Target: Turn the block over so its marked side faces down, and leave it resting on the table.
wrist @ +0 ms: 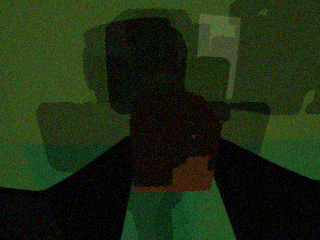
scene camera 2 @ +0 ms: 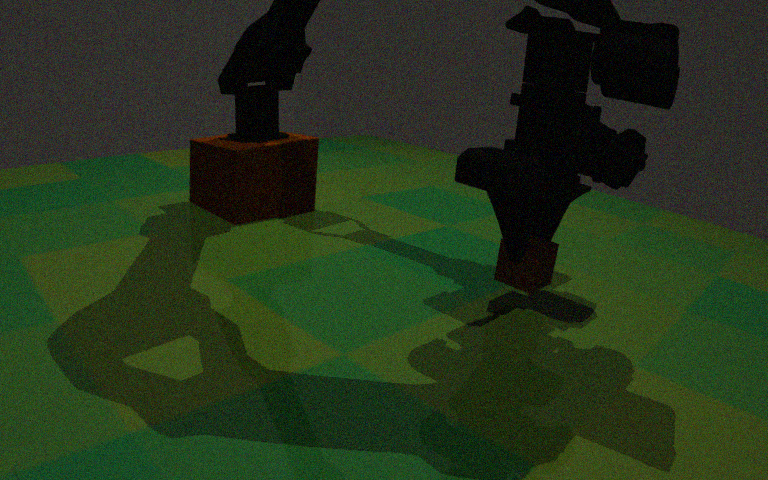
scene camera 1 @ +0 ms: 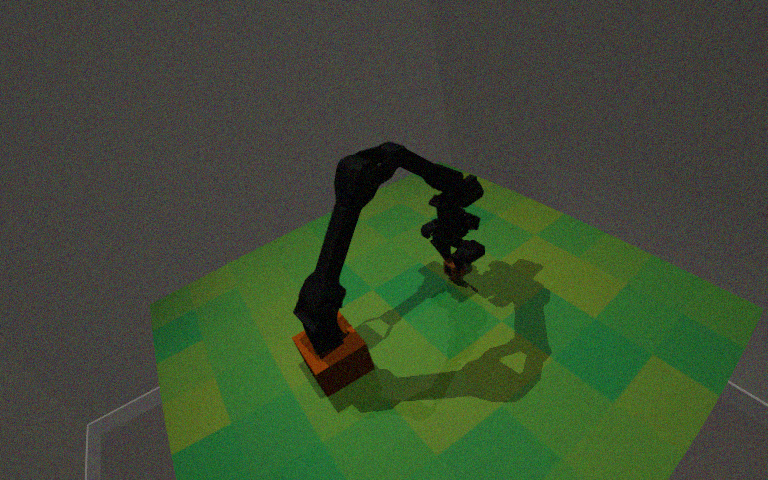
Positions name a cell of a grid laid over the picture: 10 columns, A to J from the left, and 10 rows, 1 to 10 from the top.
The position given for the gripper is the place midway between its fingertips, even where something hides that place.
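Note:
A block (scene camera 2: G6) (wrist: F6) is held by the gripper (scene camera 2: G6) (wrist: F6) (scene camera 1: F6).

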